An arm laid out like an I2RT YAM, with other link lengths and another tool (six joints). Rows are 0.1 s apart.
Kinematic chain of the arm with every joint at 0, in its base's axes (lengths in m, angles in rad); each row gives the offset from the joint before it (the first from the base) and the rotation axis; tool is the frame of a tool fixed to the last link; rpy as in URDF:
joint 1: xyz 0 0 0.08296 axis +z
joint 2: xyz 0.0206 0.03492 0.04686 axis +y
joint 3: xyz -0.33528 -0.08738 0 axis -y
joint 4: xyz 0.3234 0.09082 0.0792 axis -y
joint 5: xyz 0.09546 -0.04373 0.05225 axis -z
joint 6: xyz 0.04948 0 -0.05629 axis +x
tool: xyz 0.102 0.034 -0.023 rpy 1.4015 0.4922 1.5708
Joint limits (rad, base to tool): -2.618..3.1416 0..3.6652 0..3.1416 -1.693..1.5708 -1.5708..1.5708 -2.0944..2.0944
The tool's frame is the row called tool.
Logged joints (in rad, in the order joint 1, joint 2, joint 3, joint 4, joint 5, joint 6), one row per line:
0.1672, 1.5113, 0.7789, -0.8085, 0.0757, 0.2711
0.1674, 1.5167, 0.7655, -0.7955, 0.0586, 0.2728
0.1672, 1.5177, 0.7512, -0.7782, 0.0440, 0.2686
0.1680, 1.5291, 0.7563, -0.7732, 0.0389, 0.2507
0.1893, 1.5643, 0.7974, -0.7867, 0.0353, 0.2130
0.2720, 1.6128, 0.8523, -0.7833, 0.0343, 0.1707
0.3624, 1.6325, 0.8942, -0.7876, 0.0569, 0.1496
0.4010, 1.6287, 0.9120, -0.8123, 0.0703, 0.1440
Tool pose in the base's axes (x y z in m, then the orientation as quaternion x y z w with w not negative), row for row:
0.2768, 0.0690, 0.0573, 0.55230, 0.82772, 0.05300, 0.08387
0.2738, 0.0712, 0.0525, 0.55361, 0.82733, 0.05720, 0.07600
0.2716, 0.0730, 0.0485, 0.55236, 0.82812, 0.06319, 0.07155
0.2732, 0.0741, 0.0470, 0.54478, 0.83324, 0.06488, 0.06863
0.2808, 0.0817, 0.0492, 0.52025, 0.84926, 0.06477, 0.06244
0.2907, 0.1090, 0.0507, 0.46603, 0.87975, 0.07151, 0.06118
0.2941, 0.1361, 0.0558, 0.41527, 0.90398, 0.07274, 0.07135
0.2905, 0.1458, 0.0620, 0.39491, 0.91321, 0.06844, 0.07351
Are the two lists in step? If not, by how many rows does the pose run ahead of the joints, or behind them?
They are in step.
